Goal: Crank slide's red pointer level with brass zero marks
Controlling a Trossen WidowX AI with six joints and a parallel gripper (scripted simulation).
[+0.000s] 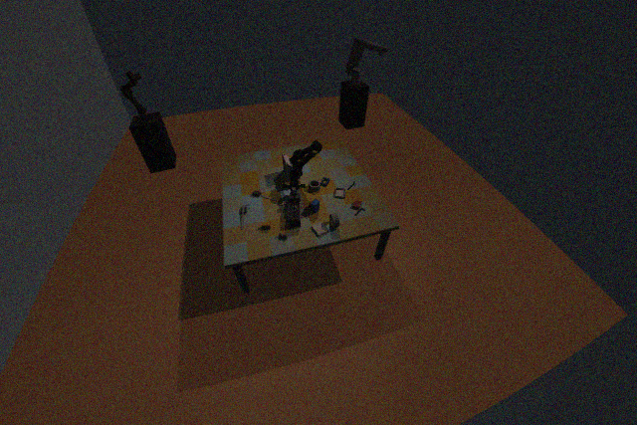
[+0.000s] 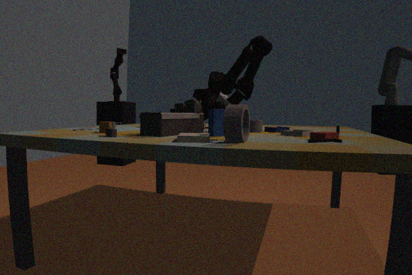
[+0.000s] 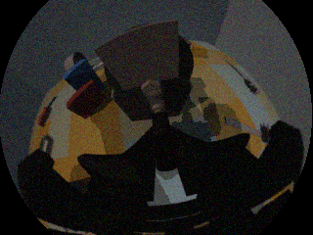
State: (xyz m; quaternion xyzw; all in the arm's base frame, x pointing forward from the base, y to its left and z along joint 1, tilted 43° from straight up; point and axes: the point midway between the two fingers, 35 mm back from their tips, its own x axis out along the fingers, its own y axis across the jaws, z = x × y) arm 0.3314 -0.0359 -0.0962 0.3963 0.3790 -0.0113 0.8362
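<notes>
The dark crank handle is 20 mm behind my gripper tip, 10 mm to the left of it and 30 mm above it. From my gripper tip the other things lie so: blue block: 170 mm ahead, 120 mm to the left, 10 mm above; red pointer: 110 mm ahead, 30 mm to the right, 50 mm above; yellow block: 210 mm ahead, 280 mm to the right, 20 mm below.
</notes>
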